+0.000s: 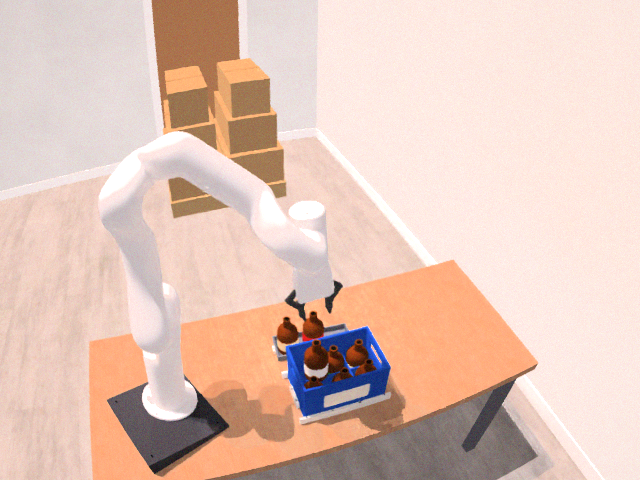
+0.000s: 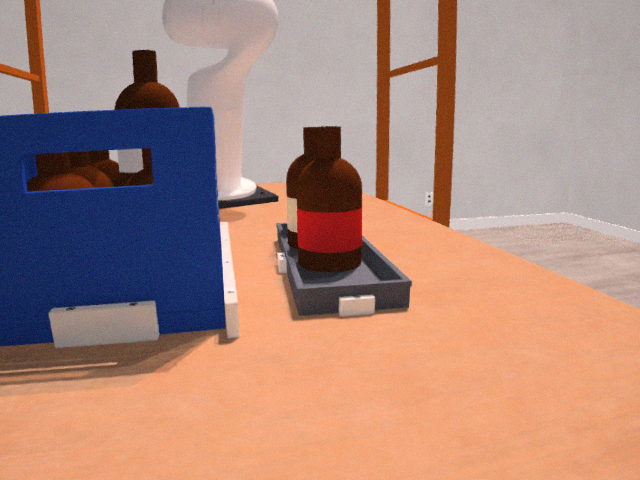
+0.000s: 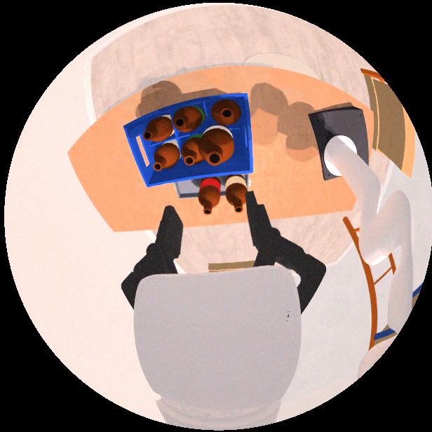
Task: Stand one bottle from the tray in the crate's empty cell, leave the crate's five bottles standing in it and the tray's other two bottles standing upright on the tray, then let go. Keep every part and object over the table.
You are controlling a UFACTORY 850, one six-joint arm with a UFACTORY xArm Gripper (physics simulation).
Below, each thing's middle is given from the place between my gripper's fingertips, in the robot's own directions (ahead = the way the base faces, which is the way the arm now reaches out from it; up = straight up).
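Labels:
White-labelled bottle [image 2: 145,93]: my gripper is 200 mm above it. Red-labelled bottle [image 2: 329,190]: 90 mm ahead of my hand, 190 mm to the left of it, 290 mm below it.

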